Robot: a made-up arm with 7 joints.
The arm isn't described. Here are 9 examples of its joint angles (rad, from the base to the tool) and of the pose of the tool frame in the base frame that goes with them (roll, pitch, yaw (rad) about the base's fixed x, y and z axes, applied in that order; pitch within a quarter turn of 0, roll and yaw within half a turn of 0; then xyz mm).
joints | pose
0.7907 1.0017 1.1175 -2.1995 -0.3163 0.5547 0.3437 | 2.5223 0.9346 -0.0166 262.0 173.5 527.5
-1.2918 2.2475 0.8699 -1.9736 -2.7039 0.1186 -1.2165 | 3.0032 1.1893 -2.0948 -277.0 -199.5 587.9
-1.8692 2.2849 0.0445 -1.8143 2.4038 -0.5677 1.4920 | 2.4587 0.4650 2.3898 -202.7 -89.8 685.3
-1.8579 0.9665 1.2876 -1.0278 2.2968 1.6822 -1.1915 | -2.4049 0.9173 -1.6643 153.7 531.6 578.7
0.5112 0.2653 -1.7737 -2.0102 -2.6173 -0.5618 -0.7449 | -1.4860 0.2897 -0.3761 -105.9 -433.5 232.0
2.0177 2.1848 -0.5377 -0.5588 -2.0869 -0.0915 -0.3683 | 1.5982 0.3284 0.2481 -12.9 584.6 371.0
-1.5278 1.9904 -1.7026 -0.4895 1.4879 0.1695 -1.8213 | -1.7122 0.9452 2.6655 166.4 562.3 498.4
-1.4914 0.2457 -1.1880 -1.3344 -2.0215 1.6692 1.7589 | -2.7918 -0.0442 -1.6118 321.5 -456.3 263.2
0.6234 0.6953 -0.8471 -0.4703 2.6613 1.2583 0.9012 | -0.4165 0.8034 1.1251 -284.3 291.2 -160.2
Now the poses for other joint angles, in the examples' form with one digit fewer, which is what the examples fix.
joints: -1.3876 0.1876 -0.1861 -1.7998 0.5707 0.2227 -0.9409
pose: -3.093 0.648 -1.347 174 -184 667
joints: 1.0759 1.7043 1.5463 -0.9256 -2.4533 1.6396 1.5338
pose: -2.368 -0.639 0.785 177 458 669
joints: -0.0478 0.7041 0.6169 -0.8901 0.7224 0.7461 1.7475
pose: -0.357 -0.596 1.229 238 482 116
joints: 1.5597 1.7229 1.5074 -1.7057 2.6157 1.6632 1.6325
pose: -0.704 0.138 0.063 439 198 483
